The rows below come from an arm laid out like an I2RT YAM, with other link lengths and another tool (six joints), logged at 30 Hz.
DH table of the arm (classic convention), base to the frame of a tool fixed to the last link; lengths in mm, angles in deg. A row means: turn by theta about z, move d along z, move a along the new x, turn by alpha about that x. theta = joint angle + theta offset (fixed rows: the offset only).
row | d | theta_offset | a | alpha
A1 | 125.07 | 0 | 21.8 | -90
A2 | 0 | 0 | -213.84 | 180
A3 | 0 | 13.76 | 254.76 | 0
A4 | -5.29 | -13.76 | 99.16 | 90
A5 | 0 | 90 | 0 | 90
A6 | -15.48 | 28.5 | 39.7 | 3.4
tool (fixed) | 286.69 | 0 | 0 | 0
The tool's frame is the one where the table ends.
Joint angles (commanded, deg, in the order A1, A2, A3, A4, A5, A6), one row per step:
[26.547 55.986 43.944 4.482 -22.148 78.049]
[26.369 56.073 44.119 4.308 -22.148 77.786]
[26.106 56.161 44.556 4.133 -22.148 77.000]
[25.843 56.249 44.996 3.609 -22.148 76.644]
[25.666 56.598 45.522 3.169 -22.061 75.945]
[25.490 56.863 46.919 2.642 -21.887 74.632]
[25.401 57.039 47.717 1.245 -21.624 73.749]
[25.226 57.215 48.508 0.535 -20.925 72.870]
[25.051 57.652 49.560 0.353 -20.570 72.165]
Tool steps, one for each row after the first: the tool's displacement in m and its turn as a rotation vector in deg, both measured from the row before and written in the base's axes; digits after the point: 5 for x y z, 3 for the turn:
[0.00124 -0.00132 0.00007 -0.210 -0.119 -0.146]
[0.00232 -0.00202 0.00282 -0.439 -0.741 -0.167]
[0.00158 -0.00206 0.00074 -0.310 -0.109 -0.220]
[0.00222 -0.00161 -0.00004 -0.589 -0.284 -0.176]
[0.00361 -0.00184 0.00927 -0.636 -1.520 -0.187]
[0.00108 -0.00232 -0.00151 -0.958 0.040 -0.240]
[0.00388 -0.00398 0.00245 -0.727 -0.591 -0.751]
[0.00409 -0.00208 0.00623 -0.346 -0.916 -0.435]

